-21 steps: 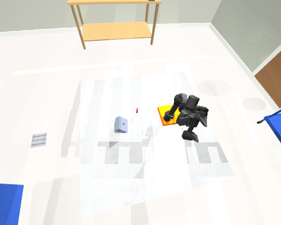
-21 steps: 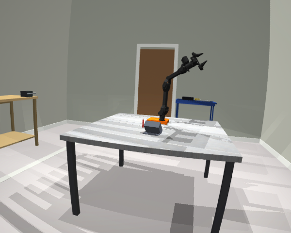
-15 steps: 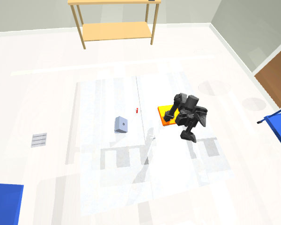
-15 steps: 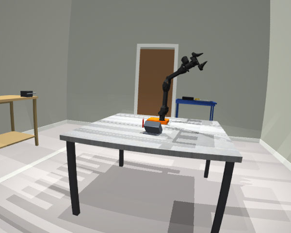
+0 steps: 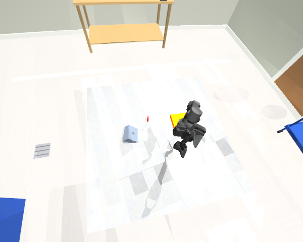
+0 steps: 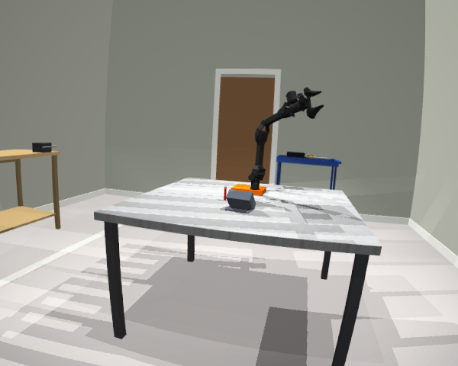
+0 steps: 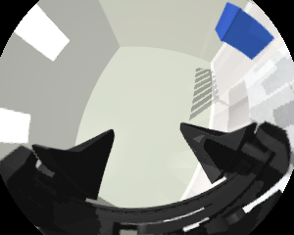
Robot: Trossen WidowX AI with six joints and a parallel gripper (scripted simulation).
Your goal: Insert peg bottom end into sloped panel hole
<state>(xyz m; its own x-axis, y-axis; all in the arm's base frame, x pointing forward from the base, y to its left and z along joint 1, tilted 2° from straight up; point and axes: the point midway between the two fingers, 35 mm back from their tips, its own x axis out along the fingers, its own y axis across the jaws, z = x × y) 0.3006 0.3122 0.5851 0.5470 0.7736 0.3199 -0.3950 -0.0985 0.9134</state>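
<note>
My gripper tip is 50 mm past the red peg, 530 mm to the left of it and 570 mm above it. From my gripper tip the other things lie so: sloped panel (150 mm ahead, 430 mm to the right, 590 mm below).
</note>
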